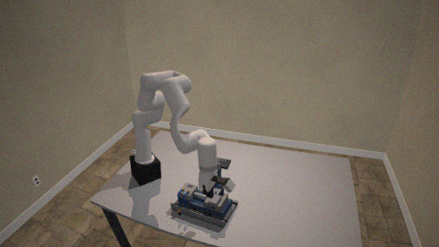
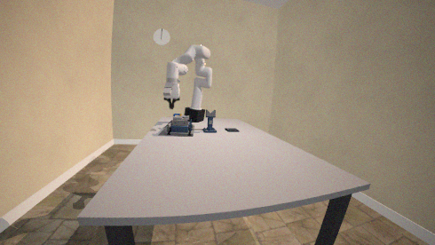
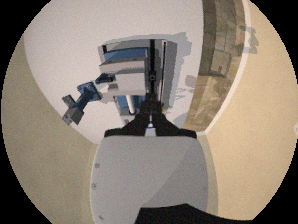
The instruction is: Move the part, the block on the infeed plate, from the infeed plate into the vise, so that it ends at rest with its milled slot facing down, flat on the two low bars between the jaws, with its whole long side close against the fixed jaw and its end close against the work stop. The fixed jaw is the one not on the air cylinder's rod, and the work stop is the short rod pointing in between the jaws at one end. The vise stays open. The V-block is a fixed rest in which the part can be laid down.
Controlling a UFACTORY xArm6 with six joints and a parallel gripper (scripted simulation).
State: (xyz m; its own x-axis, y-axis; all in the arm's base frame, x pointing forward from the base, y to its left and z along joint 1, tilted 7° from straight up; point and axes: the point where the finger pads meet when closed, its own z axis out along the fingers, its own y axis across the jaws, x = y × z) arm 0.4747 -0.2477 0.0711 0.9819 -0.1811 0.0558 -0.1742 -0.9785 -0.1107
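Right now my hand is 9 cm above the part, 4 cm to the right of it and 1 cm short of it. From my hand the other things lie so: vise (14 cm below, 7 cm to the left, 5 cm behind); dark infeed plate (47 cm to the left, 18 cm below, 6 cm behind).
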